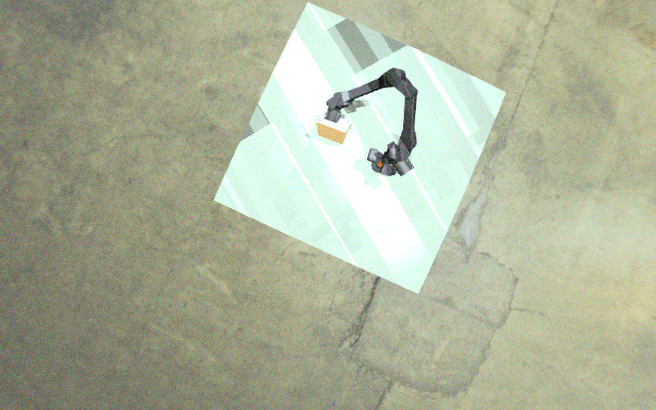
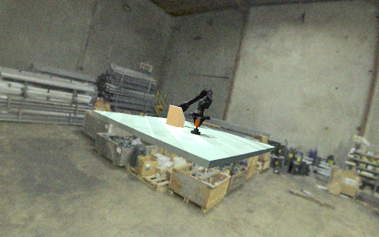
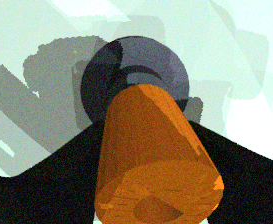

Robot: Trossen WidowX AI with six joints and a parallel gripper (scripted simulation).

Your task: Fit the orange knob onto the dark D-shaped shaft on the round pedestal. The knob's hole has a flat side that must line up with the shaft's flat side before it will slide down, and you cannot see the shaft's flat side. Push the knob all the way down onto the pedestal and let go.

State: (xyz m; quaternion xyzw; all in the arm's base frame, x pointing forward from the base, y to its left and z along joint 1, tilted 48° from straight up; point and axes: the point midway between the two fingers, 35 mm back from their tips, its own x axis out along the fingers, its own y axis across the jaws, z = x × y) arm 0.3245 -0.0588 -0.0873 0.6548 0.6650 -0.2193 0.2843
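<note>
Right now the orange knob is 20 mm above my gripper tip. Round my gripper tip: round pedestal (40 mm below).
</note>
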